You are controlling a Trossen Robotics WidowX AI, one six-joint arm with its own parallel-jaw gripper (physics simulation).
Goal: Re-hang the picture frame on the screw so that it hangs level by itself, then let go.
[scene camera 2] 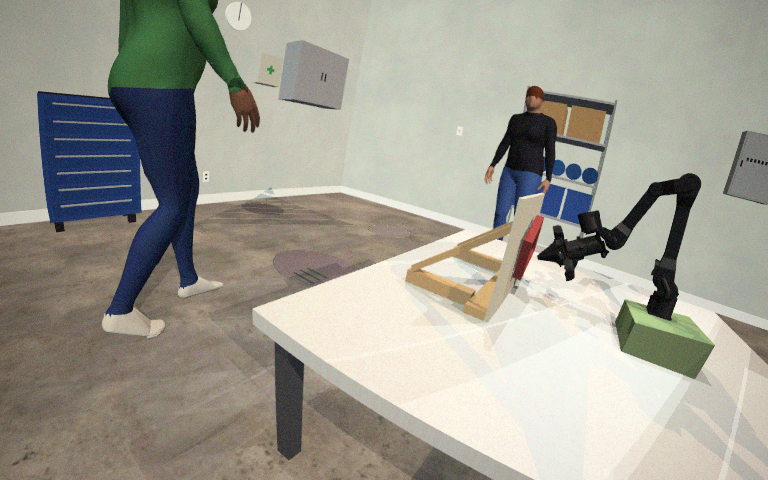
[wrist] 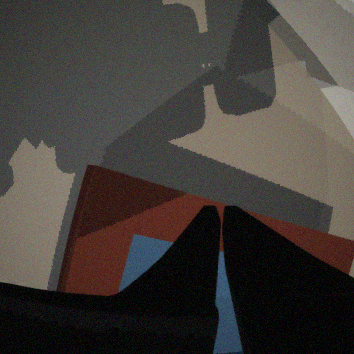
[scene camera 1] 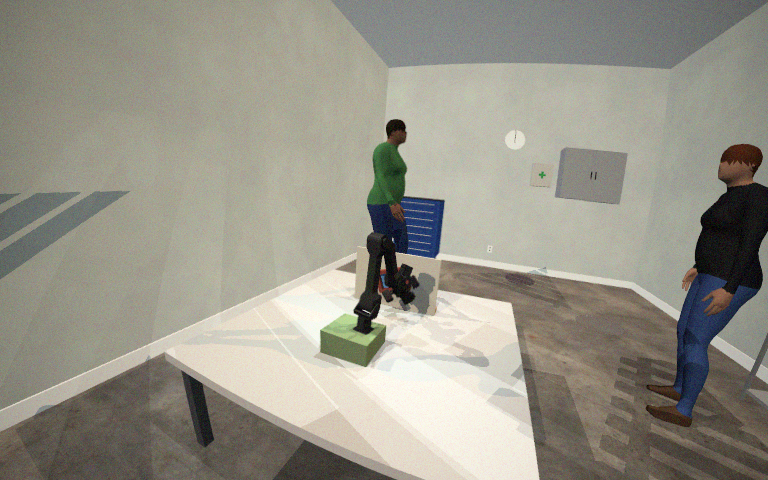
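Where they show: gripper, between the fingertips: (scene camera 2: 537, 257) (wrist: 218, 217); arm's base, origin of its link: (scene camera 2: 658, 314) (scene camera 1: 363, 329).
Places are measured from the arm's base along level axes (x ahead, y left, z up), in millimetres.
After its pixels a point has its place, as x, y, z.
Observation:
The picture frame (scene camera 1: 382, 275) {424, 151, 87} (scene camera 2: 529, 249) {399, 180, 88} (wrist: 100, 255) {422, -1, 68}, red with a blue picture, is at the front face of the upright beige board (scene camera 1: 362, 271) {416, 277, 84} (scene camera 2: 514, 249) {419, 258, 93} (wrist: 40, 215) {454, -20, 73}. In the wrist view its upper edge slopes down to the right; whether it is level on the board I cannot tell. The black gripper (scene camera 2: 539, 256) {402, 19, 34} (wrist: 220, 207) {402, 19, 34} is shut with nothing between its fingers. Its tips are in front of the frame, a small gap away in scene camera 2, and overlap its upper border in the wrist view. The screw is not visible.
A wooden stand (scene camera 2: 441, 285) {575, 299, -60} props the board from behind on the white table (scene camera 1: 453, 418) {-173, -437, -90} (scene camera 2: 362, 373) {479, 693, -90}. The arm rises from a green block (scene camera 1: 345, 342) {-113, 9, -8} (scene camera 2: 659, 345) {-7, 138, -38}. A person in green (scene camera 1: 387, 175) (scene camera 2: 158, 56) stands beyond the table, another in black (scene camera 1: 730, 232) (scene camera 2: 529, 141) farther off.

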